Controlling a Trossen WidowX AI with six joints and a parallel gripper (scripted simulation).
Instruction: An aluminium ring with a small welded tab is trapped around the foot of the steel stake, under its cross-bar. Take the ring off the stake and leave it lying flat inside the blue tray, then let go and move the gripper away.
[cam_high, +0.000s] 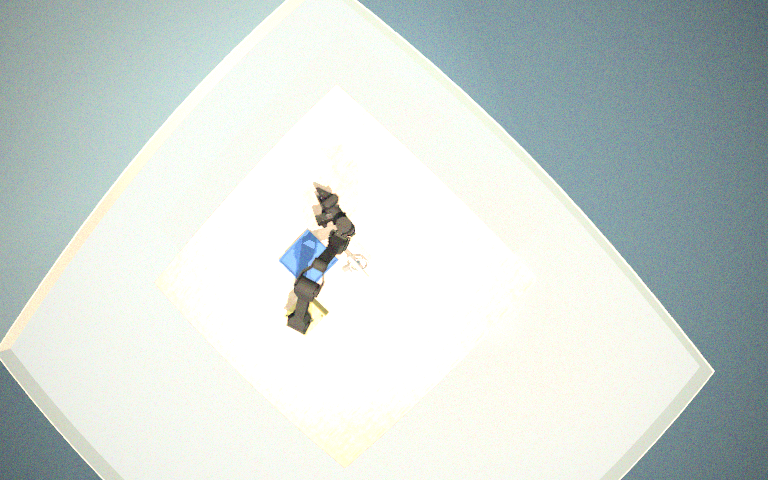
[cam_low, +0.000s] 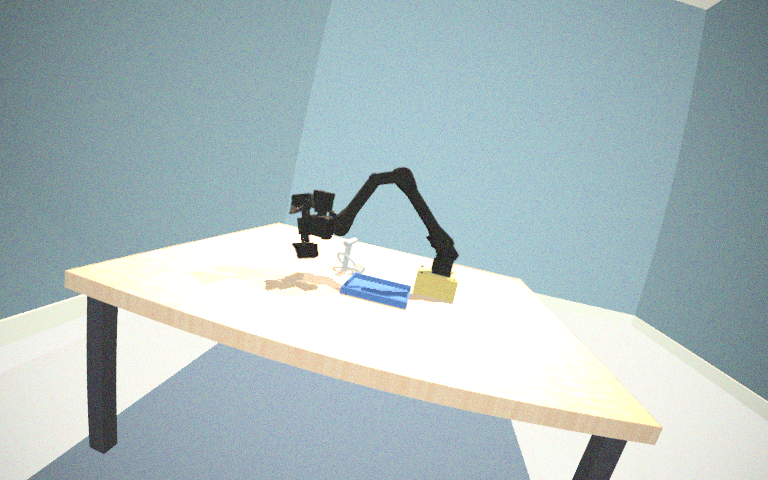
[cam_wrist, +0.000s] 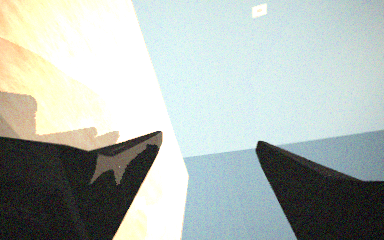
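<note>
The aluminium ring lies 330 mm to the right of my gripper tip, 130 mm below it and 80 mm behind it. Round my gripper tip: blue tray: 230 mm behind, 170 mm to the right, 150 mm below.
</note>
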